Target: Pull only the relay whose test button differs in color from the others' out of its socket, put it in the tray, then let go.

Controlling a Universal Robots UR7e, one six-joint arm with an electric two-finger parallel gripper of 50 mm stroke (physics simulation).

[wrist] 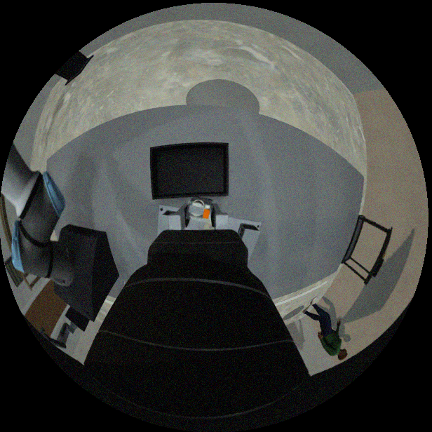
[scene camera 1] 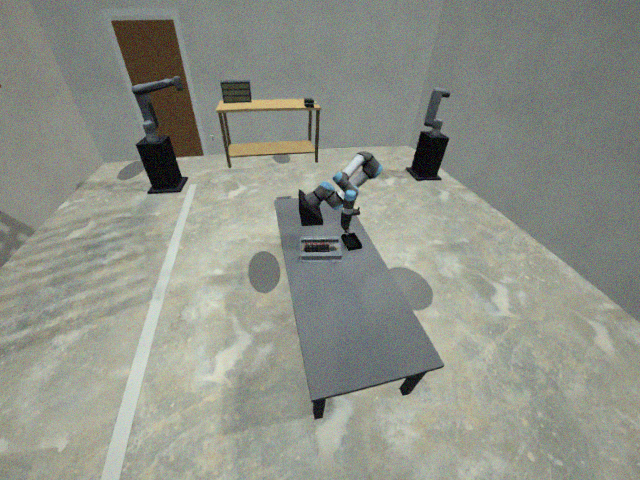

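Where they show: gripper, fingertip midpoint: (scene camera 1: 346, 233); arm's base, link origin: (scene camera 1: 310, 202).
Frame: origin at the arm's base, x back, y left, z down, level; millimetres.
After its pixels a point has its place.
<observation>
A relay (wrist: 198, 206) with a clear top and an orange test button is held between the fingers of my gripper (wrist: 200, 210) (scene camera 1: 346, 230) @[x -460, y 214, z 5 mm]. The gripper is shut on it, above the table beside the tray's near edge in the wrist view. The black tray (wrist: 190, 172) (scene camera 1: 352, 243) @[x -438, y 282, z 127 mm] lies flat on the table; no relay shows inside it in the wrist view. The grey relay panel (scene camera 1: 320, 257) @[x -593, y 0, z 104 mm] (wrist: 251, 242) lies next to the tray, with a dark row of relays (scene camera 1: 316, 248) @[x -496, y -24, z 91 mm] on it in the scene view. The wrist view shows part of the panel; the arm hides its sockets.
The grey table (scene camera 1: 361, 320) @[x -1123, y 166, z 129 mm] (wrist: 300, 215) carries the arm's black base (scene camera 1: 310, 210) @[x -166, y -24, z -24 mm] (wrist: 85, 270). A black frame (wrist: 353, 240) and a person in green (wrist: 330, 342) show beyond the table. Two other arms on black pedestals (scene camera 1: 159, 164) (scene camera 1: 430, 155) and a wooden bench (scene camera 1: 268, 104) stand further off.
</observation>
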